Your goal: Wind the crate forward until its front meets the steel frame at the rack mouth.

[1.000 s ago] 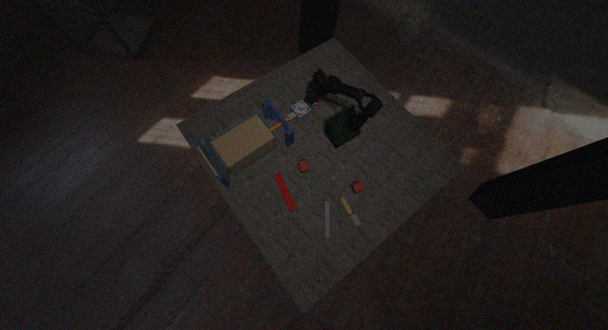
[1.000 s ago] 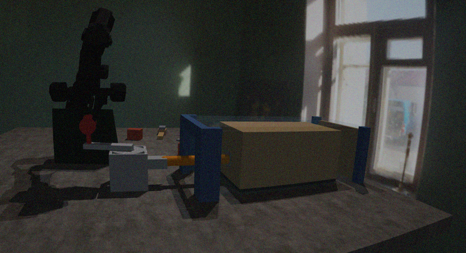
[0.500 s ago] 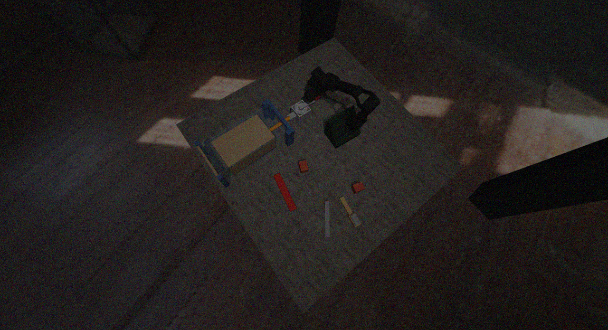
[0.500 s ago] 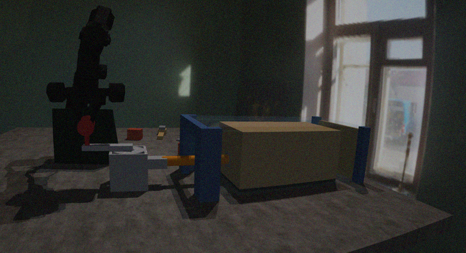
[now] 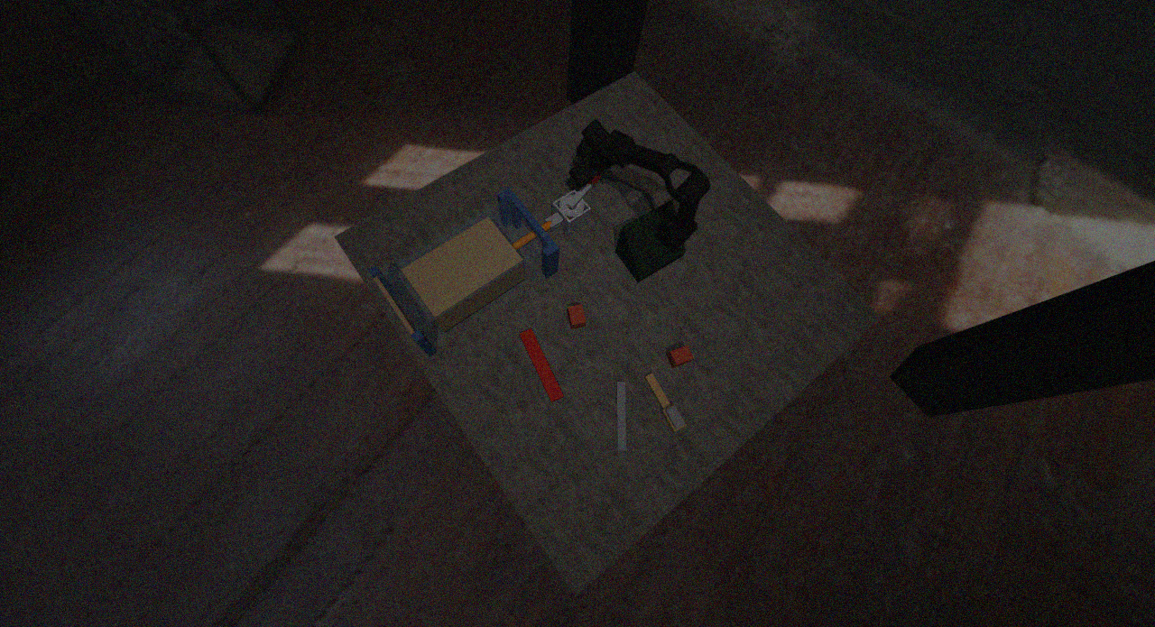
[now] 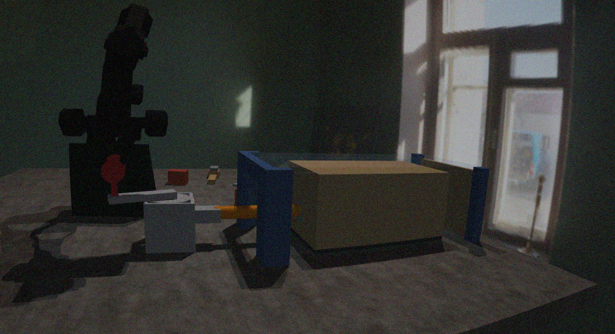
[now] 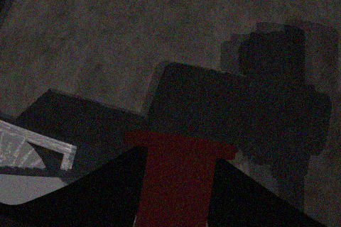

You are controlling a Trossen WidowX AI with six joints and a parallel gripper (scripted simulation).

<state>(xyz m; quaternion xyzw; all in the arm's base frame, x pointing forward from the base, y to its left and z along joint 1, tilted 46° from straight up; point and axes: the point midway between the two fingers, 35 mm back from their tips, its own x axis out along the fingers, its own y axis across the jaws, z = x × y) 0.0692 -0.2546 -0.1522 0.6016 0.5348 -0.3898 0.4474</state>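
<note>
The crank handle is 4 cm ahead of my gripper tip, 3 cm to the left of it and 5 cm below it. The rest, counted from my gripper tip: blue frame: 26 cm ahead, 4 cm to the left, 4 cm below; then grey winch: 8 cm ahead, 4 cm to the left, 12 cm below; then red knob: 2 cm to the left, 2 cm below.
</note>
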